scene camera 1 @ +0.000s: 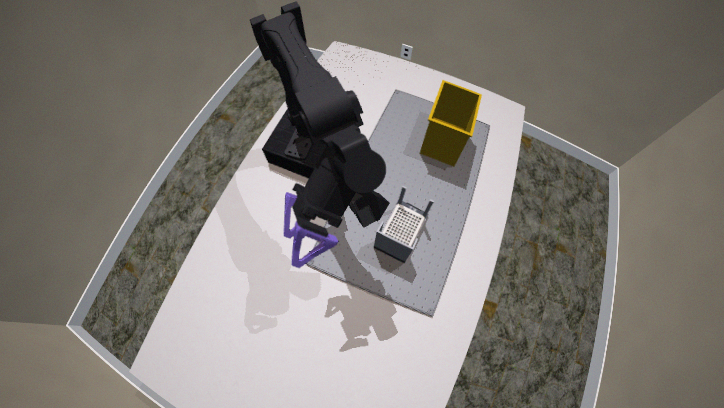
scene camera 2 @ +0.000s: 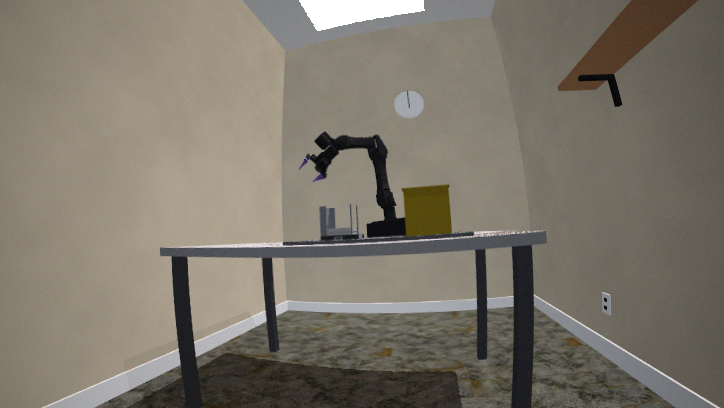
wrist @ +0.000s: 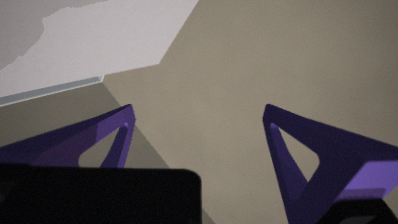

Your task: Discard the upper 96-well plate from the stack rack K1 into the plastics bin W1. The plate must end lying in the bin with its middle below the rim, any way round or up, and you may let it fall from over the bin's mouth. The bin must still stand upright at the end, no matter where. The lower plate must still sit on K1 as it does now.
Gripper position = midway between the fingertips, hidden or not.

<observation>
I see my gripper [scene camera 1: 290, 250], a white 96-well plate [scene camera 1: 415, 222] and a yellow plastics bin W1 [scene camera 1: 443, 142].
The yellow plastics bin W1 is seen too in scene camera 2 [scene camera 2: 427, 209]. My gripper shows as well in the wrist view [wrist: 198, 111]. The wrist view misses the yellow plastics bin W1: it is out of frame.
</observation>
